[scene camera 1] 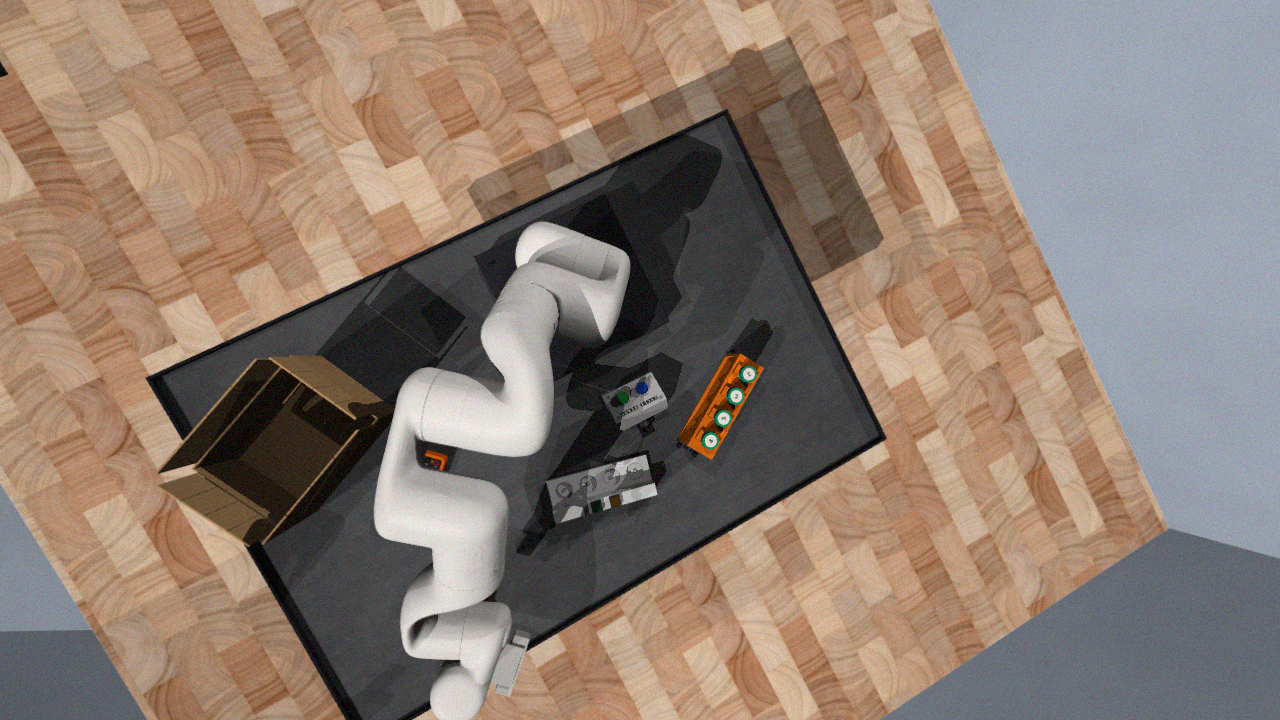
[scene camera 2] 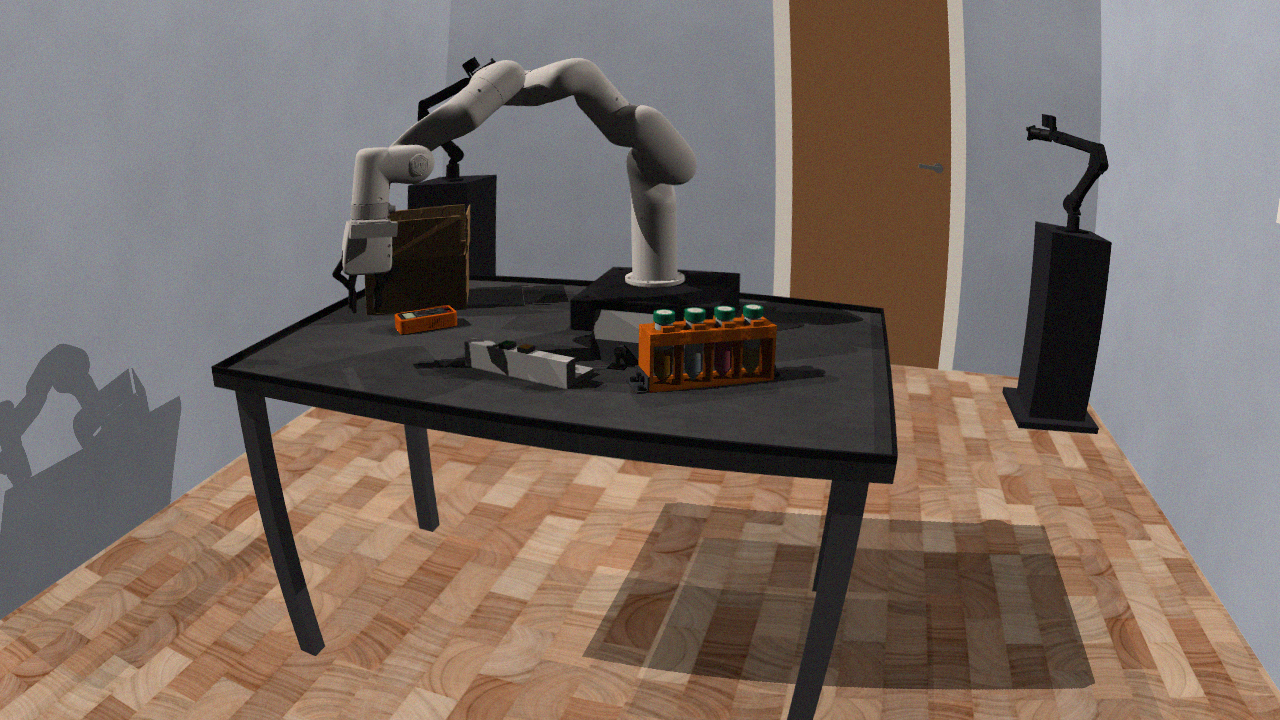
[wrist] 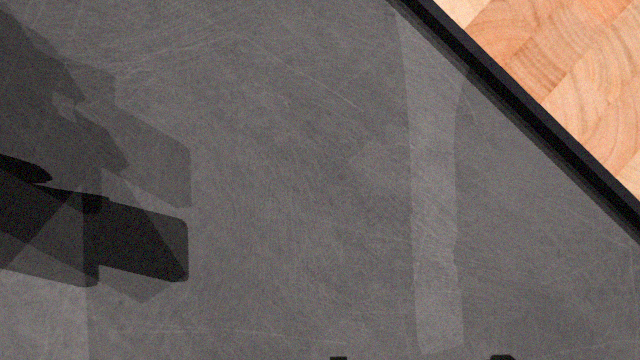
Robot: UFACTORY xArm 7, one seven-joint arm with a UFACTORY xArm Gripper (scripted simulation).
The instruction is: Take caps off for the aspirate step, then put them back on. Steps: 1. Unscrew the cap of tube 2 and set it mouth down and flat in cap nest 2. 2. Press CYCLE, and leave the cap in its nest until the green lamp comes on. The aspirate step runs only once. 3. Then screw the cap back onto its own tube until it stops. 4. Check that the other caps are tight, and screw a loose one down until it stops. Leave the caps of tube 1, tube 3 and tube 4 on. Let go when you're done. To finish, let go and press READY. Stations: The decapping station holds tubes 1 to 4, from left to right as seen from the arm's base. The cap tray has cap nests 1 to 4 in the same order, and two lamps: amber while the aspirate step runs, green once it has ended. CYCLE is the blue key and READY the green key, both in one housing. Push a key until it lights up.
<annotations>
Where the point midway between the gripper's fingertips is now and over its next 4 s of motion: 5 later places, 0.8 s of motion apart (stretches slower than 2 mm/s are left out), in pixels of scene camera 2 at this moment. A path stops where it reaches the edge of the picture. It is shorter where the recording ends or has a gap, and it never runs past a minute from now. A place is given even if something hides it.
My gripper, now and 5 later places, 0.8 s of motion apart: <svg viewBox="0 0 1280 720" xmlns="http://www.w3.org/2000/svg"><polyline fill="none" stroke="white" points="364,311 396,308 438,303 492,296 550,290 608,285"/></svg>
</annotations>
